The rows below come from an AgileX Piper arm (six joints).
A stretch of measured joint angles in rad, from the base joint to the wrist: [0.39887, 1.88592, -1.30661, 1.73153, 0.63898, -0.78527]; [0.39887, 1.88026, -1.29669, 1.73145, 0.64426, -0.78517]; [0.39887, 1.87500, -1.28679, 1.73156, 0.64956, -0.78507]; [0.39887, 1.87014, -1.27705, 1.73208, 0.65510, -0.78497]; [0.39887, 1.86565, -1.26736, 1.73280, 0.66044, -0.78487]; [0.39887, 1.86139, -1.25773, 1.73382, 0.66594, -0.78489]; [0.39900, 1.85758, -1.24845, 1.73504, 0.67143, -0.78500]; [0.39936, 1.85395, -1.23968, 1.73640, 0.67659, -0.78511]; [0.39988, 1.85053, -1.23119, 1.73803, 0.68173, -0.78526]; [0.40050, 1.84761, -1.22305, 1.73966, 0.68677, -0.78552]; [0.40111, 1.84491, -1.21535, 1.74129, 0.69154, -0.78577]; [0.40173, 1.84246, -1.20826, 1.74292, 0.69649, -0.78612]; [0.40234, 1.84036, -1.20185, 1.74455, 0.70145, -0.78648]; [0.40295, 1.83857, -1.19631, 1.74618, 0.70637, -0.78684]
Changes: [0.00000, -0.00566, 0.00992, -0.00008, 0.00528, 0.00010]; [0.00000, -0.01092, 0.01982, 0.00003, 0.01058, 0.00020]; [0.00000, -0.01578, 0.02956, 0.00055, 0.01612, 0.00030]; [0.00000, -0.02027, 0.03925, 0.00127, 0.02146, 0.00040]; [0.00000, -0.02453, 0.04888, 0.00229, 0.02696, 0.00038]; [0.00013, -0.02834, 0.05816, 0.00351, 0.03245, 0.00027]; [0.00049, -0.03197, 0.06693, 0.00487, 0.03761, 0.00016]; [0.00101, -0.03539, 0.07542, 0.00650, 0.04275, 0.00001]; [0.00163, -0.03831, 0.08356, 0.00813, 0.04779, -0.00025]; [0.00224, -0.04101, 0.09126, 0.00976, 0.05256, -0.00050]; [0.00286, -0.04346, 0.09835, 0.01139, 0.05751, -0.00085]; [0.00347, -0.04556, 0.10476, 0.01302, 0.06247, -0.00121]; [0.00408, -0.04735, 0.11030, 0.01465, 0.06739, -0.00157]
